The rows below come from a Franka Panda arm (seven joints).
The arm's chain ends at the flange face. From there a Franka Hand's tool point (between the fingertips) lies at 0.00 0.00 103.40 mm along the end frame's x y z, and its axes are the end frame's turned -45 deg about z.
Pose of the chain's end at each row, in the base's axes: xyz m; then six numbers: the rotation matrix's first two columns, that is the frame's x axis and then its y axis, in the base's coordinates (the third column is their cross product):
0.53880 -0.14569 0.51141 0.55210 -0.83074 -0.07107 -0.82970 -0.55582 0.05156
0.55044 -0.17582 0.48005 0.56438 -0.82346 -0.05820 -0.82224 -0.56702 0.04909
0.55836 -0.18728 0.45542 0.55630 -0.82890 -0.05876 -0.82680 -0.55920 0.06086
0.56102 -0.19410 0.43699 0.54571 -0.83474 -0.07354 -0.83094 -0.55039 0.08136
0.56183 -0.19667 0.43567 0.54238 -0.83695 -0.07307 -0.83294 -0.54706 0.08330
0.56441 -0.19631 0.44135 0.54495 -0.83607 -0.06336 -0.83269 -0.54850 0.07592
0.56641 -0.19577 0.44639 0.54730 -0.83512 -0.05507 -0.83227 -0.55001 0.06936
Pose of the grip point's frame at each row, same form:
0.53029 -0.14254 0.40841 0.97708 -0.19440 -0.08671 -0.19629 -0.98045 -0.01380
0.54285 -0.17374 0.37695 0.98049 -0.18133 -0.07587 -0.18233 -0.98322 -0.00644
0.54975 -0.18576 0.35239 0.97800 -0.19071 -0.08458 -0.19127 -0.98153 0.00148
0.54981 -0.19237 0.33421 0.97344 -0.20107 -0.10953 -0.20169 -0.97943 0.00553
0.55049 -0.19505 0.33291 0.97250 -0.20498 -0.11057 -0.20546 -0.97864 0.00723
0.55425 -0.19513 0.33846 0.97414 -0.20334 -0.09849 -0.20346 -0.97904 0.00888
0.55729 -0.19496 0.34340 0.97550 -0.20160 -0.08799 -0.20150 -0.97943 0.01010

